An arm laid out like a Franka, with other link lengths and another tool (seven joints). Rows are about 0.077 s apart.
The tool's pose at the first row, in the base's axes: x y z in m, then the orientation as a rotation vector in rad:
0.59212 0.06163 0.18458 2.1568 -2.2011 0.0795
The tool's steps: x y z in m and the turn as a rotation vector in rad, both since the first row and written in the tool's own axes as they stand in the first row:
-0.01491 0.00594 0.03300 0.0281 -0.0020 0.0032
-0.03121 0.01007 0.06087 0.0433 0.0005 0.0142
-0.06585 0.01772 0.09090 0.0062 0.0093 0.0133
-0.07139 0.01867 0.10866 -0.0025 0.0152 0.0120
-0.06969 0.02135 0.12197 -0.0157 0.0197 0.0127
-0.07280 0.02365 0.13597 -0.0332 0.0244 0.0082
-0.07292 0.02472 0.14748 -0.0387 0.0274 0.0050
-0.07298 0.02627 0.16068 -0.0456 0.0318 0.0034
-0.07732 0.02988 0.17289 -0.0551 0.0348 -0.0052
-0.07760 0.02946 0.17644 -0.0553 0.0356 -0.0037
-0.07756 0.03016 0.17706 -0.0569 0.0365 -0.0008
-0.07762 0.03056 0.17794 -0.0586 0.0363 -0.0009
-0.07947 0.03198 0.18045 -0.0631 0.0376 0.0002
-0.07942 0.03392 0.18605 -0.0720 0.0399 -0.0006
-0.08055 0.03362 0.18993 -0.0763 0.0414 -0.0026
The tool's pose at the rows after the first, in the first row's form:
0.58628 0.07404 0.15054 2.1687 -2.2179 0.1091
0.58232 0.08820 0.12150 2.1629 -2.2351 0.1295
0.57518 0.12054 0.08889 2.1407 -2.2133 0.0969
0.57424 0.12470 0.07076 2.1347 -2.2050 0.0933
0.57145 0.12202 0.05764 2.1249 -2.1975 0.0834
0.56912 0.12407 0.04345 2.1184 -2.1824 0.0688
0.56799 0.12332 0.03197 2.1175 -2.1750 0.0657
0.56636 0.12238 0.01881 2.1134 -2.1678 0.0627
0.56277 0.12583 0.00631 2.1161 -2.1528 0.0550
0.56317 0.12582 0.00275 2.1140 -2.1539 0.0557
0.56247 0.12575 0.00214 2.1096 -2.1558 0.0550
0.56206 0.12575 0.00126 2.1089 -2.1551 0.0530
0.56066 0.12742 -0.00138 2.1048 -2.1536 0.0495
0.55869 0.12698 -0.00695 2.0998 -2.1475 0.0422
0.55899 0.12779 -0.01091 2.0989 -2.1427 0.0390

